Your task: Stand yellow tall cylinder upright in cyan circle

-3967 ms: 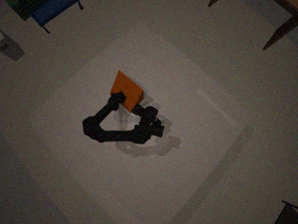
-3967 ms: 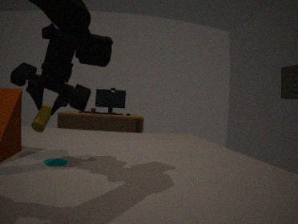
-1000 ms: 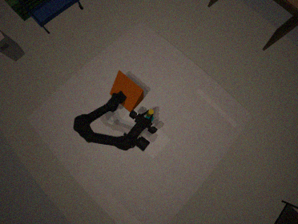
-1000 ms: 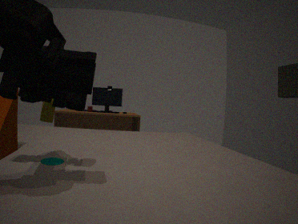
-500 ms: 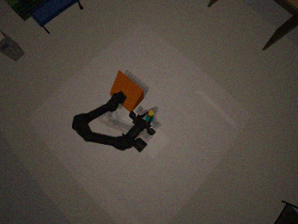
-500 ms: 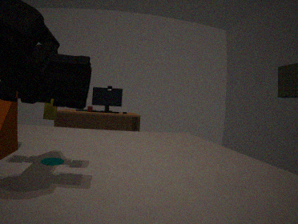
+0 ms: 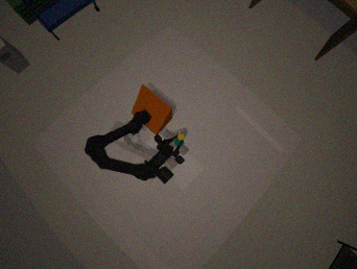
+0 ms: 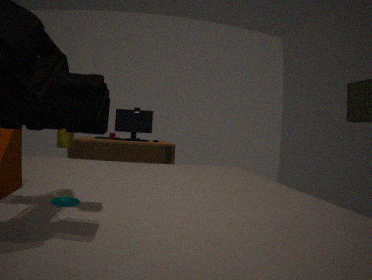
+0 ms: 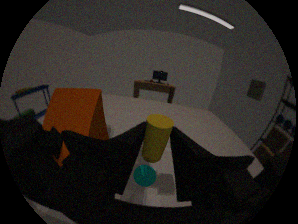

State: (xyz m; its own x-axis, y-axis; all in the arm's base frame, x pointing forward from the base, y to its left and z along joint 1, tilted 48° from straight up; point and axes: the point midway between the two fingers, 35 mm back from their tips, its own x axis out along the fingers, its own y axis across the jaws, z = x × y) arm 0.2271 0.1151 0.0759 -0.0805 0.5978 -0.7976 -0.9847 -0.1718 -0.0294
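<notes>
The cyan circle is 160 mm below my gripper tip. Round my gripper tip: yellow tall cylinder: 20 mm below.
</notes>
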